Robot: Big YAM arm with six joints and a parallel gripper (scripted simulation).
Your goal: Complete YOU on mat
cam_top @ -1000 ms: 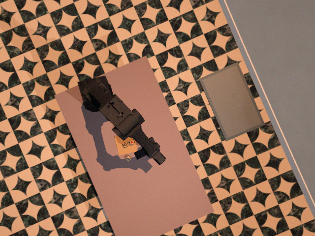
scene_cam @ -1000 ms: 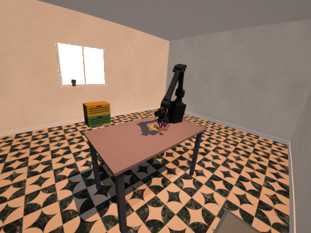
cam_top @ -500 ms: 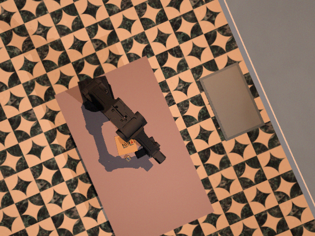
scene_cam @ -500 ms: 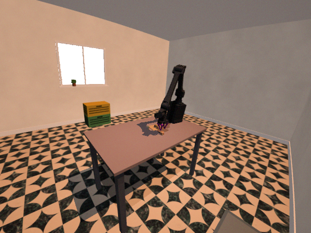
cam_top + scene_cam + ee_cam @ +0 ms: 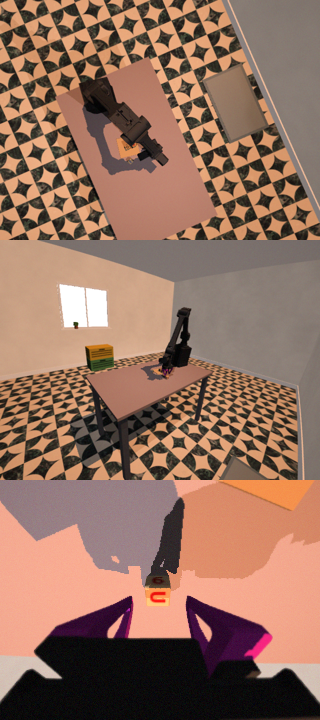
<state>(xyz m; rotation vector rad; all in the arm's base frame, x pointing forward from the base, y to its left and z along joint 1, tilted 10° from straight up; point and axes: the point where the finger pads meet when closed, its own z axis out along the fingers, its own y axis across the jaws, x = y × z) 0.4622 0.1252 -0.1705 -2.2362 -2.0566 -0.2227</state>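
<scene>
Now: hand 3 cm above the U block. Round my hand: O block (16 cm to the right, 10 cm behind, 3 cm below); Y block (11 cm to the right, 9 cm behind, 3 cm below); mat (16 cm to the right, 10 cm behind, 5 cm below).
</scene>
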